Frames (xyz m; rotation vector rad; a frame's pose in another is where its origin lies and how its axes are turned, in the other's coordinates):
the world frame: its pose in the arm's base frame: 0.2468 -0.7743 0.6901 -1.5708 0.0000 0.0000
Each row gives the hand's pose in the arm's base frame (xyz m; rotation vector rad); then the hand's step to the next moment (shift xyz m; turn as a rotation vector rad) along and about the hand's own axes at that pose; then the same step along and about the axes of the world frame.
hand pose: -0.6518 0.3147 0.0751 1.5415 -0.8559 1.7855
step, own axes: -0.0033 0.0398 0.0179 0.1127 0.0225 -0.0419
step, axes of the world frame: -0.0209 0.0043 -0.0382 -0.0567 -0.1055 0.0249
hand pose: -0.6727 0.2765 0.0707 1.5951 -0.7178 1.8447
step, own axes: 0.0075 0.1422 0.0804 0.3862 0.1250 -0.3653
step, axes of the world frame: -0.0510 -0.0155 -0.1546 -0.3783 -0.3305 0.2141
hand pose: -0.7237 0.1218 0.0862 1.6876 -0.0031 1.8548
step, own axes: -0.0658 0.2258 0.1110 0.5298 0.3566 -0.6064
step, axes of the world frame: -0.0004 -0.0507 -0.2551 -0.6950 -0.5077 0.1867
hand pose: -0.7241 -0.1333 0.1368 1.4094 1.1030 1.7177
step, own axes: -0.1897 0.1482 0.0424 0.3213 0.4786 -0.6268
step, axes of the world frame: 0.0856 -0.0545 -0.2224 -0.6675 -0.5261 -0.0534
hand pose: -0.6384 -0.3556 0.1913 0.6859 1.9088 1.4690
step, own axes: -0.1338 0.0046 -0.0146 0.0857 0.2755 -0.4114
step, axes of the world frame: 0.0787 -0.0290 -0.1053 -0.3555 -0.3284 -0.1353
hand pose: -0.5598 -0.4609 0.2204 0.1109 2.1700 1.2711
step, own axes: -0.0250 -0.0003 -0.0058 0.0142 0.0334 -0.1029
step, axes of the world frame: 0.0171 -0.0134 -0.0137 -0.0750 -0.0566 -0.0555
